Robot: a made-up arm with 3 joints.
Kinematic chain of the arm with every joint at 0, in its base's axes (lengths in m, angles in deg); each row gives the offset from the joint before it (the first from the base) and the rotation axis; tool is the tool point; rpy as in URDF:
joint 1: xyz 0 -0.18 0.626 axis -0.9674 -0.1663 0.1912
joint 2: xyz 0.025 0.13 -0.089 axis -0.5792 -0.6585 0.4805
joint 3: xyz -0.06 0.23 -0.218 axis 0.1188 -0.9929 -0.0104
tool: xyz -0.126 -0.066 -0.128 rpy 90 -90 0
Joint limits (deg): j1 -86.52..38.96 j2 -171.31..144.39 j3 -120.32..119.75
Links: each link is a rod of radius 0.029 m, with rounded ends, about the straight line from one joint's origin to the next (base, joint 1, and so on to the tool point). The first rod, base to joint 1, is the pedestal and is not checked.
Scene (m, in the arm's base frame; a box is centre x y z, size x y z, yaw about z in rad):
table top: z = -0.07
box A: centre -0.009 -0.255 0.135 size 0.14 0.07 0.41 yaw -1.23
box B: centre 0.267 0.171 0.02 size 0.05 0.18 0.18 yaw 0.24
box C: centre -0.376 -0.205 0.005 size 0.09 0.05 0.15 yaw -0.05
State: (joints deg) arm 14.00 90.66 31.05
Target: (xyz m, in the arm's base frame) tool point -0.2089 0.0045 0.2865
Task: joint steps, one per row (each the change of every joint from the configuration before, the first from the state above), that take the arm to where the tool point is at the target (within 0.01 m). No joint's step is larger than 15 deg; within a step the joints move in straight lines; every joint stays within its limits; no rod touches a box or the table.
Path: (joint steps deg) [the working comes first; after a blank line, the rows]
Joints at the target: 25.14 -10.13 -58.82
Straight joint move there: touches box A.

1: -5.82 -13.25 -8.92
2: -5.82 -13.26 -8.91
3: -5.81 -13.25 -8.92
4: 5.71 -12.20 -12.62
5: 5.72 -12.21 -12.63
6: 5.72 -12.21 -12.62
7: 5.72 -12.21 -12.62
8: 5.72 -12.20 -12.63

